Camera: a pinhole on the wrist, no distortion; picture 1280 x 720 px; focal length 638.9 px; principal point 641.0 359.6 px. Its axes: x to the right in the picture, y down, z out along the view. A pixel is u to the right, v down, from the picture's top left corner.
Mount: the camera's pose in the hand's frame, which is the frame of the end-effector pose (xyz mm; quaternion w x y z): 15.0 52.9 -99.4 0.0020 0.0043 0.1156 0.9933
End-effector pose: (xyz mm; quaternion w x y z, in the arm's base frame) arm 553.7 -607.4 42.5 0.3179 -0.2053 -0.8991 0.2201
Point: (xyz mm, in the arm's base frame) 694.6 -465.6 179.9
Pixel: behind the camera
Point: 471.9 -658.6 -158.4
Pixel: 816.9 528.6
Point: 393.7 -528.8 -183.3
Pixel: 591.9 337.1
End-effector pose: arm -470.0 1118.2 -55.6 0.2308 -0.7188 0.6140 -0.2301
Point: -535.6 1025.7 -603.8
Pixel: 599.8 97.7
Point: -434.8 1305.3 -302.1
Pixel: 1054.1 421.0
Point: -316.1 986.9 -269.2
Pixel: 410.3 553.1
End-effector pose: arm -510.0 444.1 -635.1 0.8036 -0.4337 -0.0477 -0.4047
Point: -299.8 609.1 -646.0
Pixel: 604.0 183.7
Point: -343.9 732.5 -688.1
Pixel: 830.8 175.6
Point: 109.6 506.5 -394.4
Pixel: 66.5 204.1
